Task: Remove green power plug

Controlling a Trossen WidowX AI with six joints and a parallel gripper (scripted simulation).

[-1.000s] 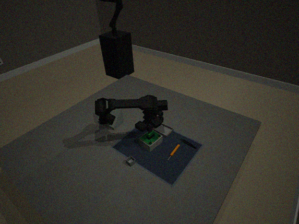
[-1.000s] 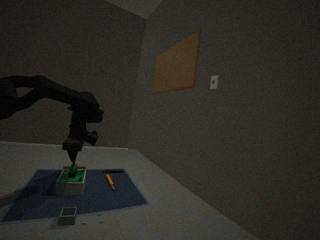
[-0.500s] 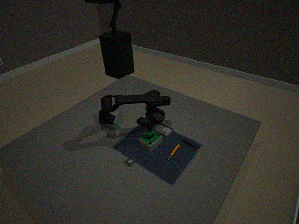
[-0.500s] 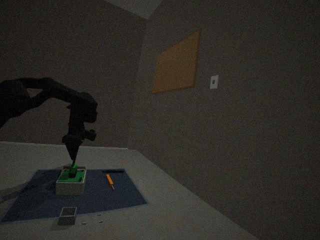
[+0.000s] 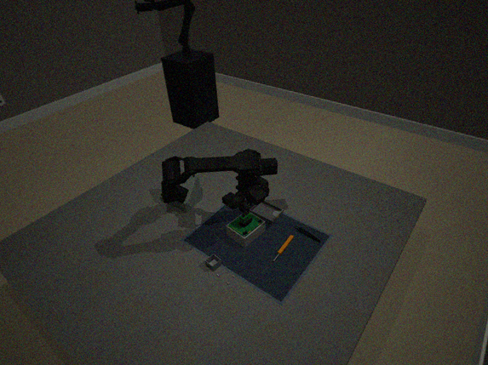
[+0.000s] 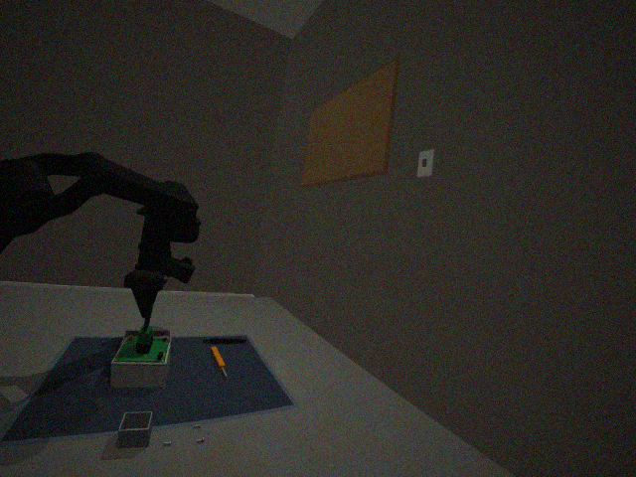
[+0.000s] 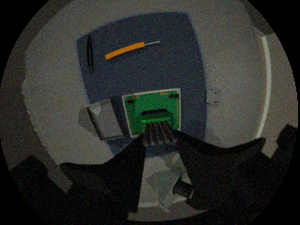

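Now: gripper tip 3 cm above the green power plug. Round my gripper tip: blue mat (5 cm ahead, 13 cm below).
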